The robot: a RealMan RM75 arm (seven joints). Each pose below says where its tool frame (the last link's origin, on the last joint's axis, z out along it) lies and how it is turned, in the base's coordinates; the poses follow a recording.
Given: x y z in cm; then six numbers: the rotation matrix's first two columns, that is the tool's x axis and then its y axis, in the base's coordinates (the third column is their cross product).
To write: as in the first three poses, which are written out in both.
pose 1, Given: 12.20 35.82 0.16 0.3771 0.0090 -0.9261 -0.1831 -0.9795 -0.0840
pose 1, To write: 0.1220 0.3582 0.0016 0.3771 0.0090 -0.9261 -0.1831 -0.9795 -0.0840
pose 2, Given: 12.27 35.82 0.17 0.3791 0.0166 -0.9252 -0.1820 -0.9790 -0.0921
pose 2, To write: 0.1227 0.3582 0.0017 0.3791 0.0166 -0.9252 -0.1820 -0.9790 -0.0921
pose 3, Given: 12.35 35.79 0.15 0.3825 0.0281 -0.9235 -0.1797 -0.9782 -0.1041
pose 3, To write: 0.1235 0.3579 0.0015 0.3825 0.0281 -0.9235 -0.1797 -0.9782 -0.1041
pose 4, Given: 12.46 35.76 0.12 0.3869 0.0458 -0.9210 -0.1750 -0.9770 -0.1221
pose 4, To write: 0.1246 0.3576 0.0012 0.3869 0.0458 -0.9210 -0.1750 -0.9770 -0.1221
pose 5, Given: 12.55 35.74 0.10 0.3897 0.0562 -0.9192 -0.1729 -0.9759 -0.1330
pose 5, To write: 0.1255 0.3574 0.0010 0.3897 0.0562 -0.9192 -0.1729 -0.9759 -0.1330
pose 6, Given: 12.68 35.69 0.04 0.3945 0.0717 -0.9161 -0.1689 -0.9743 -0.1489
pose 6, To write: 0.1268 0.3569 0.0004 0.3945 0.0717 -0.9161 -0.1689 -0.9743 -0.1489
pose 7, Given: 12.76 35.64 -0.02 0.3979 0.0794 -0.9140 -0.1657 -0.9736 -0.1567
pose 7, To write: 0.1276 0.3564 -0.0002 0.3979 0.0794 -0.9140 -0.1657 -0.9736 -0.1567
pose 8, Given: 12.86 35.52 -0.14 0.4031 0.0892 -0.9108 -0.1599 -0.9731 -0.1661
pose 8, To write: 0.1286 0.3552 -0.0014 0.4031 0.0892 -0.9108 -0.1599 -0.9731 -0.1661
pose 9, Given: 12.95 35.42 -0.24 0.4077 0.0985 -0.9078 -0.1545 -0.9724 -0.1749
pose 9, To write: 0.1295 0.3542 -0.0024 0.4077 0.0985 -0.9078 -0.1545 -0.9724 -0.1749
